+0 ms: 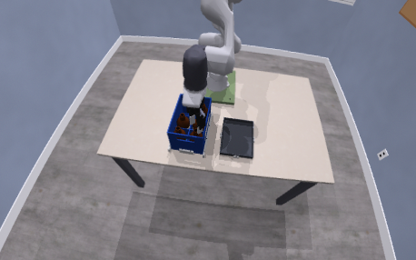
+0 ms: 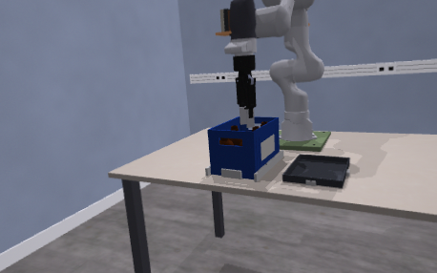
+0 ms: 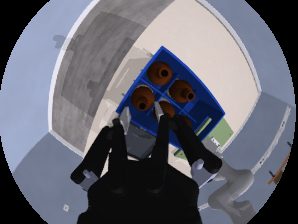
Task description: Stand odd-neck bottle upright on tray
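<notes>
Right now my hand is 130 mm above the blue crate, 90 mm past it and 30 mm to the left of it. Round my hand: dark tray: 240 mm to the left, 200 mm below, 50 mm behind; bottle: 170 mm behind, 130 mm below, 30 mm to the left.
</notes>
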